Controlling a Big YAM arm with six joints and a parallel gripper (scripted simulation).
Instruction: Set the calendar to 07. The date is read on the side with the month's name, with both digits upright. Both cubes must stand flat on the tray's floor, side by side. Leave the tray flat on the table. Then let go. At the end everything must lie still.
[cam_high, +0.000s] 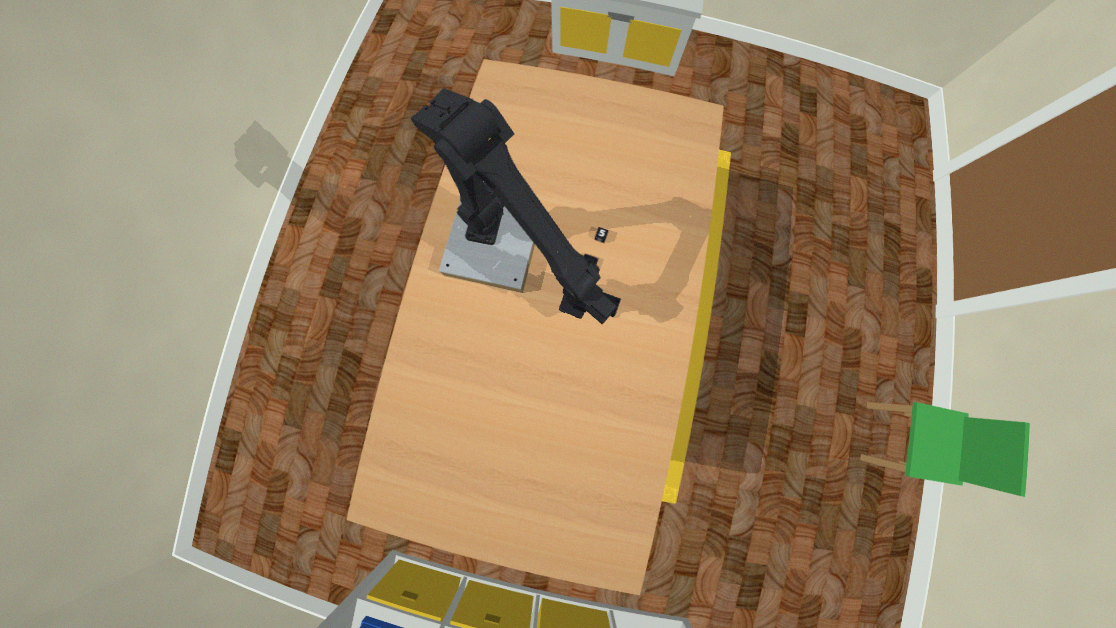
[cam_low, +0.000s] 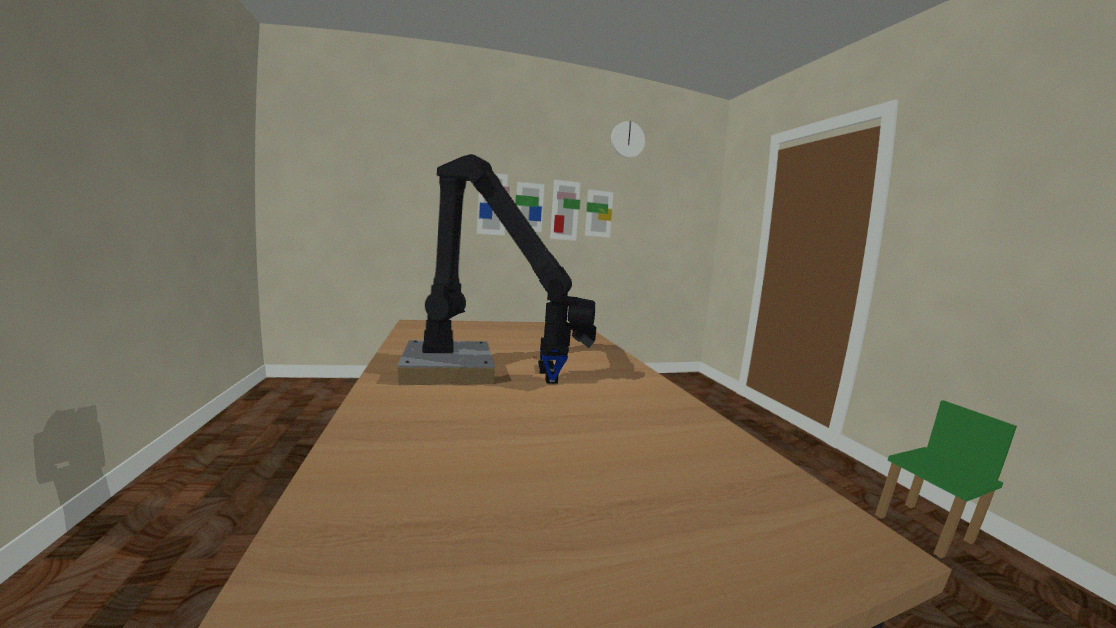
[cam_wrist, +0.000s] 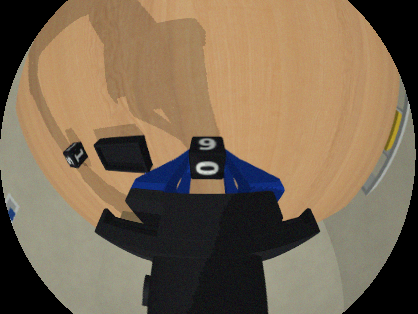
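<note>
Right now my hand is right at the black cube. Round my hand: black tray (1 cm ahead, 11 cm to the left, 1 cm below).
</note>
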